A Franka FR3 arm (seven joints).
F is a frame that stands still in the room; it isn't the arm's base.
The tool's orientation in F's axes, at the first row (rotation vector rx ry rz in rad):
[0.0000 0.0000 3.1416]
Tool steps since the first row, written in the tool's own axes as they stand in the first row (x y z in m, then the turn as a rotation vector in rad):
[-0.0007 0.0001 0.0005 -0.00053 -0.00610 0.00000]
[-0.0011 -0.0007 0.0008 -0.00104 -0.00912 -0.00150]
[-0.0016 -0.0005 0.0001 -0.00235 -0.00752 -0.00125]
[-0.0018 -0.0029 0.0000 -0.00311 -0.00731 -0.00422]
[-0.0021 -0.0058 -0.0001 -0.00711 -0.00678 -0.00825]
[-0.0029 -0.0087 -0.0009 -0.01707 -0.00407 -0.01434]
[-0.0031 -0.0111 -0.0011 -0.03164 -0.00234 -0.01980]
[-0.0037 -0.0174 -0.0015 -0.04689 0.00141 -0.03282]
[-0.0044 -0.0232 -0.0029 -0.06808 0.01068 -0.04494]
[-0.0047 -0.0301 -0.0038 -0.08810 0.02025 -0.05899]
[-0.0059 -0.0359 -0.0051 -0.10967 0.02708 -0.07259]
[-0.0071 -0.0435 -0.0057 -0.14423 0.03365 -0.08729]
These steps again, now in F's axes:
[0.0007 -0.0001 0.0005 0.00053 0.00610 0.00000]
[0.0011 0.0007 0.0008 0.00104 0.00912 -0.00150]
[0.0016 0.0005 0.0001 0.00235 0.00752 -0.00125]
[0.0018 0.0029 0.0000 0.00311 0.00731 -0.00422]
[0.0021 0.0058 -0.0001 0.00711 0.00678 -0.00825]
[0.0029 0.0087 -0.0009 0.01707 0.00407 -0.01434]
[0.0031 0.0111 -0.0011 0.03164 0.00234 -0.01980]
[0.0037 0.0174 -0.0015 0.04689 -0.00141 -0.03282]
[0.0044 0.0232 -0.0029 0.06808 -0.01068 -0.04494]
[0.0047 0.0301 -0.0038 0.08810 -0.02025 -0.05899]
[0.0059 0.0359 -0.0051 0.10967 -0.02708 -0.07259]
[0.0071 0.0435 -0.0057 0.14423 -0.03365 -0.08729]

